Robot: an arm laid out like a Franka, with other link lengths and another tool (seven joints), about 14 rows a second.
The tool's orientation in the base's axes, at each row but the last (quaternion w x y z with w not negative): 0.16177 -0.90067 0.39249 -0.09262; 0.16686 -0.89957 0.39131 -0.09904; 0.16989 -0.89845 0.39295 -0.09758; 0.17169 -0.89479 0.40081 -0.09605; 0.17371 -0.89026 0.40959 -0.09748; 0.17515 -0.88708 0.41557 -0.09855; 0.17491 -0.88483 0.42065 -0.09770
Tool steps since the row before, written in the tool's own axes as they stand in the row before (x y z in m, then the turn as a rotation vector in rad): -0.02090 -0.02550 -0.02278 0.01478 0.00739 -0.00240; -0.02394 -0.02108 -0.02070 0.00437 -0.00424 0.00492; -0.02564 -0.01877 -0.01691 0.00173 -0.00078 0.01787; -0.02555 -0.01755 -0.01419 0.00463 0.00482 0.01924; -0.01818 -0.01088 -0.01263 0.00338 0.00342 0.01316; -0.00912 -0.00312 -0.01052 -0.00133 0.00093 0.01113; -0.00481 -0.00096 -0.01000 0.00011 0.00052 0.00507
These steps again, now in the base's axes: -0.00353 0.02673 0.02965 0.00426 -0.01614 0.00013; -0.00839 0.02649 0.02596 0.00731 0.00058 -0.00274; -0.00983 0.02698 0.02171 0.00721 0.00330 -0.01613; -0.00925 0.02678 0.01896 0.00571 -0.00203 -0.01944; -0.00816 0.01755 0.01529 0.00396 -0.00163 -0.01334; -0.00697 0.00648 0.01063 0.00207 0.00302 -0.01064; -0.00553 0.00203 0.00945 0.00132 0.00076 -0.00486
